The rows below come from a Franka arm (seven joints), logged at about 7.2 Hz.
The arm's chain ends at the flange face. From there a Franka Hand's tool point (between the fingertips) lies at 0.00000 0.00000 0.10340 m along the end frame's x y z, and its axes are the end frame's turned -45 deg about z.
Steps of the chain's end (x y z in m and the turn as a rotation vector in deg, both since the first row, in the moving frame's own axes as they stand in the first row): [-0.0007, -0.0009, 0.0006, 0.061, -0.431, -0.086]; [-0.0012, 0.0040, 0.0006, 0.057, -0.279, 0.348]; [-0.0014, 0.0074, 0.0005, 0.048, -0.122, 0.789]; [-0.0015, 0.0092, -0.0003, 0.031, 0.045, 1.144]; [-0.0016, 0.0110, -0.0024, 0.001, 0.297, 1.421]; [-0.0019, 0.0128, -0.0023, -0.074, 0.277, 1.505]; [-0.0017, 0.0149, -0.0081, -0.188, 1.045, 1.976]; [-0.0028, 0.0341, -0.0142, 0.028, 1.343, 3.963]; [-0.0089, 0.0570, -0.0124, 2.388, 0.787, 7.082]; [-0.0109, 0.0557, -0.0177, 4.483, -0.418, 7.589]
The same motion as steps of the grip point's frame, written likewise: [-0.0003, -0.0018, 0.0006, 0.348, -0.262, -0.086]; [-0.0040, 0.0016, 0.0006, 0.238, -0.157, 0.348]; [-0.0063, 0.0040, 0.0005, 0.120, -0.052, 0.789]; [-0.0075, 0.0055, -0.0003, -0.010, 0.054, 1.144]; [-0.0085, 0.0070, -0.0024, -0.209, 0.211, 1.421]; [-0.0101, 0.0082, -0.0023, -0.248, 0.144, 1.505]; [-0.0107, 0.0109, -0.0081, -0.872, 0.606, 1.976]; [-0.0244, 0.0239, -0.0142, -0.930, 0.969, 3.963]; [-0.0424, 0.0322, -0.0125, 1.132, 2.245, 7.082]; [-0.0415, 0.0258, -0.0180, 3.466, 2.874, 7.589]
